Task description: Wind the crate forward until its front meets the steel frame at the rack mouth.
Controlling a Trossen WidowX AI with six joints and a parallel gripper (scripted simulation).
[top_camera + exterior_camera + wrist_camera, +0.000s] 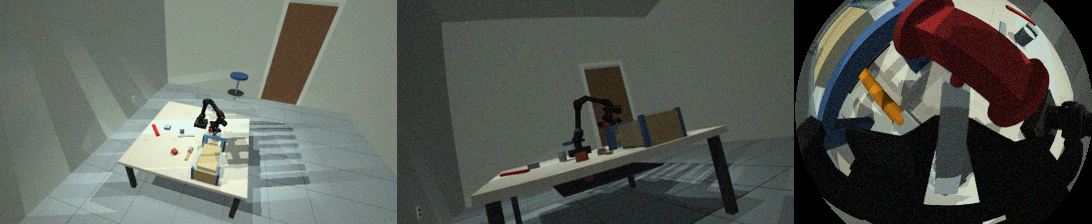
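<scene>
Now: gripper tip 50 mm below the red knob, 30 mm to the left of it and 20 mm short of it. From my gripper tip the other things lie so: winch: 90 mm below, 50 mm to the left, 50 mm behind; winch handle: 20 mm above; blue frame: 120 mm ahead, 40 mm to the left, 10 mm below.
</scene>
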